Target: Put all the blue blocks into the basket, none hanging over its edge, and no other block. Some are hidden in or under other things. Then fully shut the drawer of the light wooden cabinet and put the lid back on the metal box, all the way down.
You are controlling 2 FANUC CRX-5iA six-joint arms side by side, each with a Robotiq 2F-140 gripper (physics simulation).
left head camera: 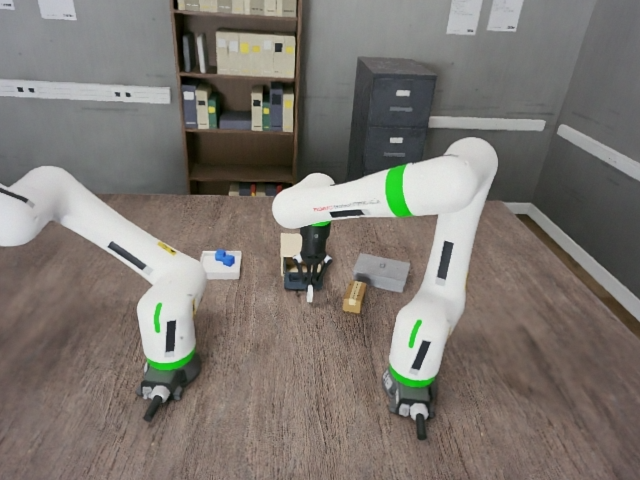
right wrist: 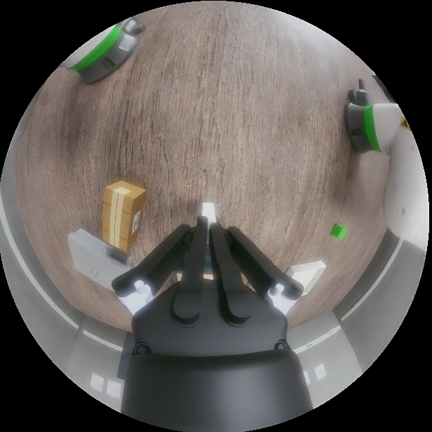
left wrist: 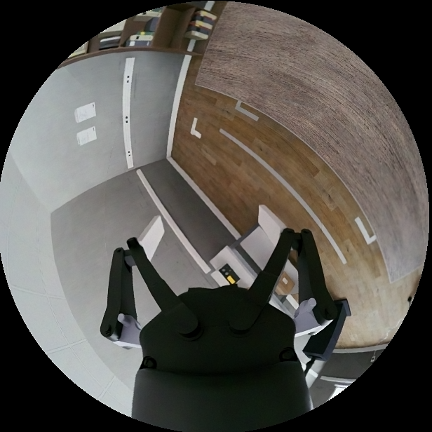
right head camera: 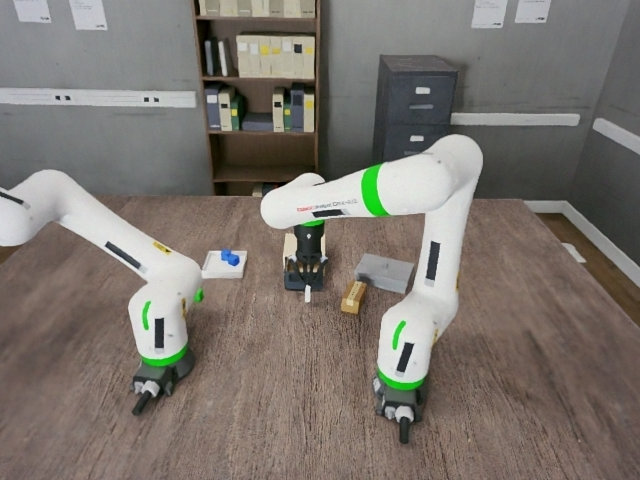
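Observation:
Two blue blocks (left head camera: pixel 220 255) (right head camera: pixel 233 259) lie together in the white basket (left head camera: pixel 223 274) (right head camera: pixel 222 273) (right wrist: pixel 311 281). The light wooden cabinet (left head camera: pixel 289 241) (right head camera: pixel 289 243) stands mid-table, partly behind my right gripper. Its drawer, with a dark front (left head camera: pixel 292 282) (right head camera: pixel 293 282), stands open; its inside is mostly hidden. My right gripper (left head camera: pixel 310 293) (right head camera: pixel 308 293) (right wrist: pixel 207 210) is shut and empty, fingertips low before the drawer front. The grey metal box (left head camera: pixel 379 276) (right head camera: pixel 382 277) (right wrist: pixel 90 265) has a knobbed lid on top; I cannot tell whether it is fully seated. My left gripper (left wrist: pixel 209 218) is open and empty, away from the table.
A brown cardboard box (left head camera: pixel 354 297) (right head camera: pixel 353 297) (right wrist: pixel 122 215) stands in front of the metal box. A green block (right head camera: pixel 199 295) (right wrist: pixel 339 231) lies on the table near the left arm, in front of the basket. The right arm reaches over the table above the cabinet.

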